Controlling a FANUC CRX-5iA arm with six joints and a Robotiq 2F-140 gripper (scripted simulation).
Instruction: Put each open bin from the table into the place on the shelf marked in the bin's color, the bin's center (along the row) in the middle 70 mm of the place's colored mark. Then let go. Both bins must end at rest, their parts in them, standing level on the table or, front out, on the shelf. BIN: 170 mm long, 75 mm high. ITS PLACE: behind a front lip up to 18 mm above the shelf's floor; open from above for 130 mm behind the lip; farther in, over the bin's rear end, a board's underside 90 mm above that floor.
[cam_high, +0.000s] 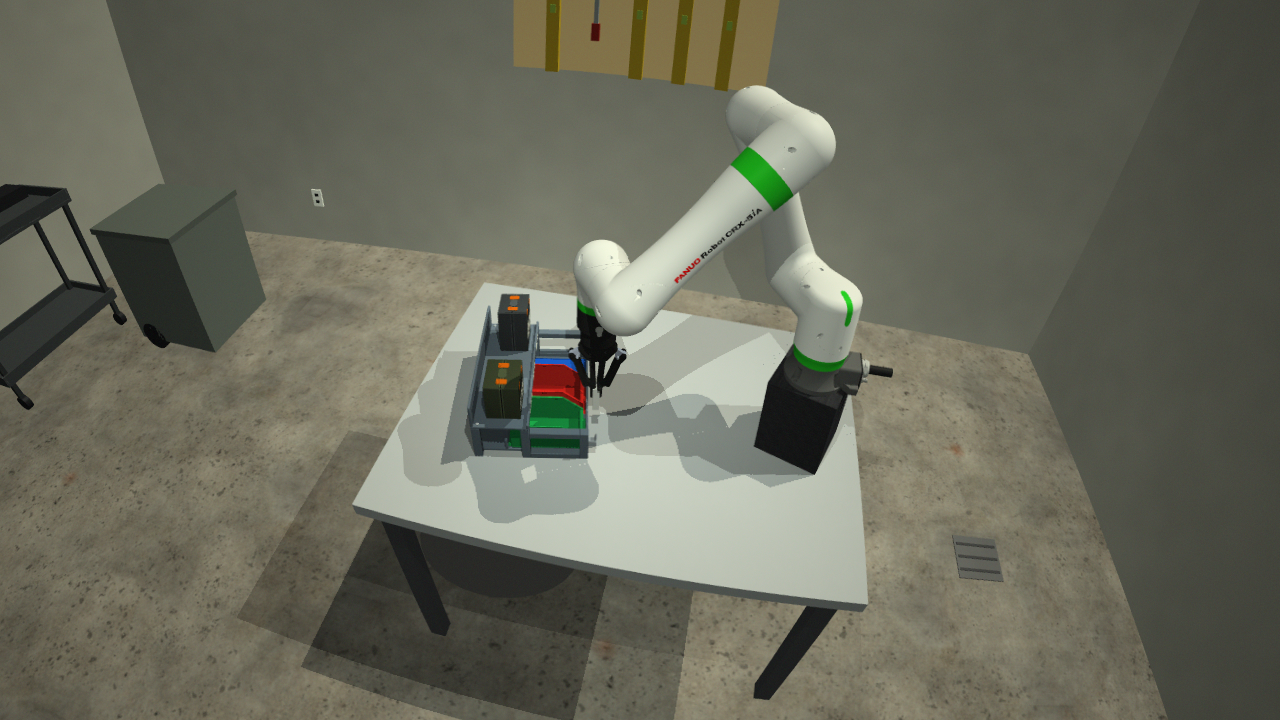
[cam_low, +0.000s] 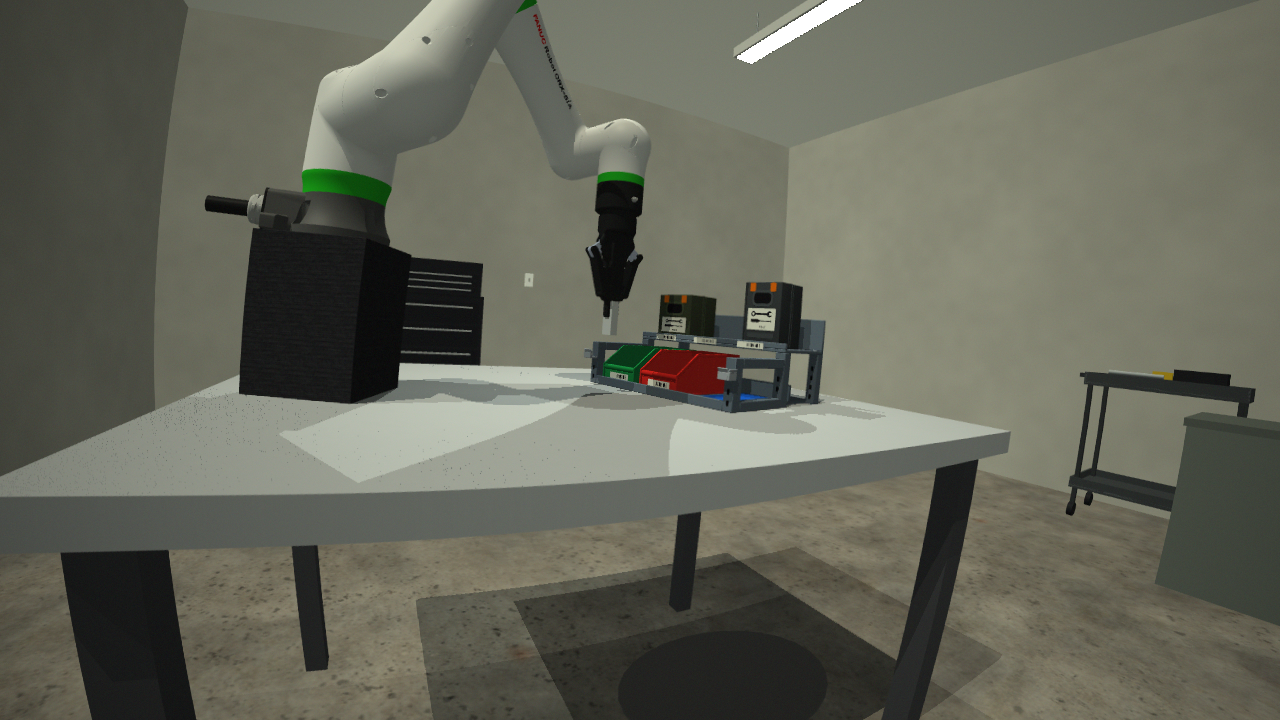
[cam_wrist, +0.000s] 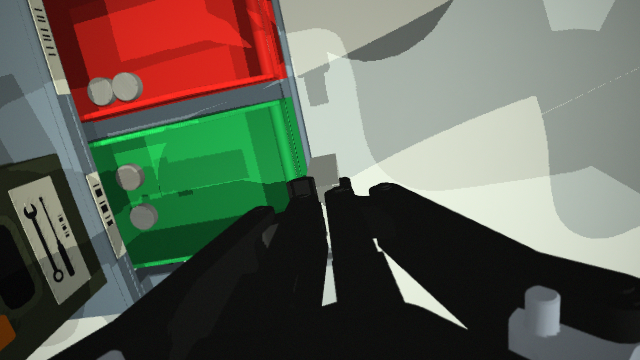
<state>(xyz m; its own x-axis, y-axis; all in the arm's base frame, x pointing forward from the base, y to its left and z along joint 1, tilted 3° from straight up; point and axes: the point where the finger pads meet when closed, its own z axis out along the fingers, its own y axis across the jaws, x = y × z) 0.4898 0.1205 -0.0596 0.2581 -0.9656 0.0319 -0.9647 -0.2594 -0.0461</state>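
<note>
The green bin lies 11 cm ahead of my hand, 9 cm below it and 3 cm to the left of it. Round my hand: red bin (14 cm ahead, 9 cm below, 8 cm to the right).
</note>
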